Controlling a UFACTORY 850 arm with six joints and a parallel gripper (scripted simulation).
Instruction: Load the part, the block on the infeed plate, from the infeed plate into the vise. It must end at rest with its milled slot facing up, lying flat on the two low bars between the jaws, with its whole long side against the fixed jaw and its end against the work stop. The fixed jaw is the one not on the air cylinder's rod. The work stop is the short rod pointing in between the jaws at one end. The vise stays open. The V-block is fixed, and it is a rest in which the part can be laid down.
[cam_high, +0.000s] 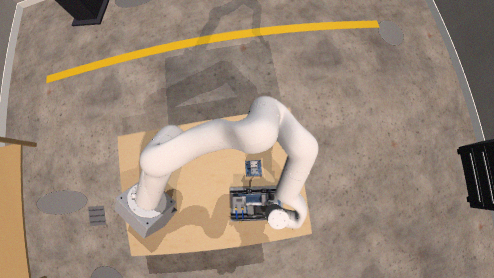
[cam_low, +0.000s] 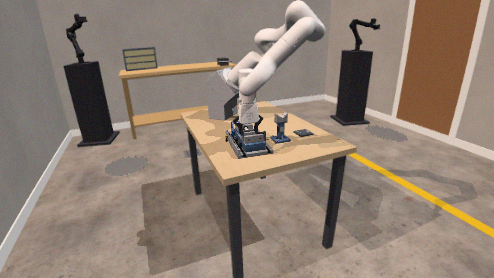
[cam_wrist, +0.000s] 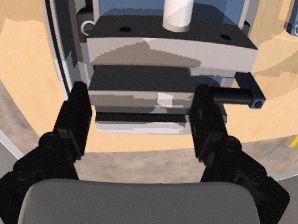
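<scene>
The part is 1 cm below my hand. From my hand the other things lie so: white cylinder rod: 9 cm behind, 1 cm to the left, 3 cm below; work stop: 1 cm behind, 7 cm to the left, 2 cm below; grey vise jaw: 4 cm behind, 2 cm to the left, 3 cm below.
</scene>
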